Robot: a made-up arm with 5 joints. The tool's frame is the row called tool. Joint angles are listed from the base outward. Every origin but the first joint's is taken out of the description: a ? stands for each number. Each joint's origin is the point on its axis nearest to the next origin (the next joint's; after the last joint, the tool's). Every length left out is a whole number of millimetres.
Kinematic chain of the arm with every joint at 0, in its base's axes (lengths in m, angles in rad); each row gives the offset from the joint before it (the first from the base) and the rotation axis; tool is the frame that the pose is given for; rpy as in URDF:
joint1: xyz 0.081 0 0.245 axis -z
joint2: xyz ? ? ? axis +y
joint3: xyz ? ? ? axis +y
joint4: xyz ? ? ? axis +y
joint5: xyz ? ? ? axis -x
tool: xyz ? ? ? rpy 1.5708 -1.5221 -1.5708
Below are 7 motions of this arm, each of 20 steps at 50 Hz.
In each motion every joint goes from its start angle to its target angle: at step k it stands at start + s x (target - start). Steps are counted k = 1, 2, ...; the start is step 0. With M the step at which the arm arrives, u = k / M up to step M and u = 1 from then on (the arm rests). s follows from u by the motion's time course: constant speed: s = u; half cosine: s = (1 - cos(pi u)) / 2; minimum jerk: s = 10 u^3 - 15 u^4 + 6 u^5.
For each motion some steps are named. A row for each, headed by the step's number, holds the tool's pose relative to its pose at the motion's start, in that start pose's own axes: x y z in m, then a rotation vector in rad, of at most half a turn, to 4 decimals.
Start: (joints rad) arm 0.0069 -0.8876 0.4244 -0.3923 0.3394
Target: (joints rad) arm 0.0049 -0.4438 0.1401 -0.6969 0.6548
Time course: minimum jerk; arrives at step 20
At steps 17, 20:
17: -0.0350 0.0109 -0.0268 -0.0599 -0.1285 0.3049
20: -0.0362 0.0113 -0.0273 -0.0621 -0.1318 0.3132

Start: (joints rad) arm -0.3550 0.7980 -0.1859 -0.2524 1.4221
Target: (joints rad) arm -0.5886 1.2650 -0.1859 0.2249 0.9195
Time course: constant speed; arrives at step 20
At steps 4, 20:
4: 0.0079 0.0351 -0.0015 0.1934 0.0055 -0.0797
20: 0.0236 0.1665 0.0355 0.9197 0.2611 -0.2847

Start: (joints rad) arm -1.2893 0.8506 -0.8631 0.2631 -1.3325
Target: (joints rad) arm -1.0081 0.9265 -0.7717 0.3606 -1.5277
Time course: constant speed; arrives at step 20
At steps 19, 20:
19: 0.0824 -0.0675 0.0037 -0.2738 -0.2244 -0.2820
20: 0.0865 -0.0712 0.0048 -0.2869 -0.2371 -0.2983

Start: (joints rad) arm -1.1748 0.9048 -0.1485 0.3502 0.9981
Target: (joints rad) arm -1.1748 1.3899 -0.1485 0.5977 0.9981
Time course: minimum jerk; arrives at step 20
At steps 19, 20:
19: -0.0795 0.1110 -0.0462 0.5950 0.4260 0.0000
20: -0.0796 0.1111 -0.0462 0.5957 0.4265 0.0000

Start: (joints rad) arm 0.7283 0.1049 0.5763 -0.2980 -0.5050
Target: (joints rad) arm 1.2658 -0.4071 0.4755 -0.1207 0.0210
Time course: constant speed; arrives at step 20
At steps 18, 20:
18: 0.1455 -0.0504 0.0791 -0.3365 -0.5170 0.3678
20: 0.1573 -0.0545 0.0939 -0.3929 -0.5643 0.4161

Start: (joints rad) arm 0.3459 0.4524 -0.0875 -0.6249 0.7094
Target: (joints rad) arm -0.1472 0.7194 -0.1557 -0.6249 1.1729
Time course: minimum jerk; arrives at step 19
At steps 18, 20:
18: 0.0535 0.1552 0.0477 0.4597 -0.2584 0.3732
20: 0.0535 0.1553 0.0478 0.4602 -0.2589 0.3738

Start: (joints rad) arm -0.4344 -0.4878 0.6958 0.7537 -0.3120
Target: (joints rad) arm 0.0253 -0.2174 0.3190 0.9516 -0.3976
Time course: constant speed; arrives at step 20
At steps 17, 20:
17: 0.0433 -0.0819 0.0133 -0.2248 -0.0108 -0.4015
20: 0.0476 -0.0981 0.0177 -0.2620 -0.0138 -0.4739

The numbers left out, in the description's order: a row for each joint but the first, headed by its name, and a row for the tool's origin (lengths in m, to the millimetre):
joint2: 0.032 -0.004 0
joint3: 0.024 0 0.098
joint4: 0.186 0 0.007
joint5: 0.052 0 0
tool: 0 0 0

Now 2 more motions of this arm.
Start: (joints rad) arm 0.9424 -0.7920 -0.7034 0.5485 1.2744
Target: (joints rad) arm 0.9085 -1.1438 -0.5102 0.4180 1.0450
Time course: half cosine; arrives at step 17
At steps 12, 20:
12: 0.0118 -0.0359 0.0431 -0.2046 -0.1102 -0.2068
20: 0.0137 -0.0435 0.0547 -0.2528 -0.1427 -0.2580

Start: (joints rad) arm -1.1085 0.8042 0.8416 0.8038 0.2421
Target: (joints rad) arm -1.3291 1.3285 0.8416 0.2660 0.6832
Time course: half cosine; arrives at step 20
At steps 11, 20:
11: -0.0129 0.0062 -0.0451 -0.0958 0.0236 0.3366
20: -0.0314 0.0050 -0.0737 -0.1622 0.0564 0.5819

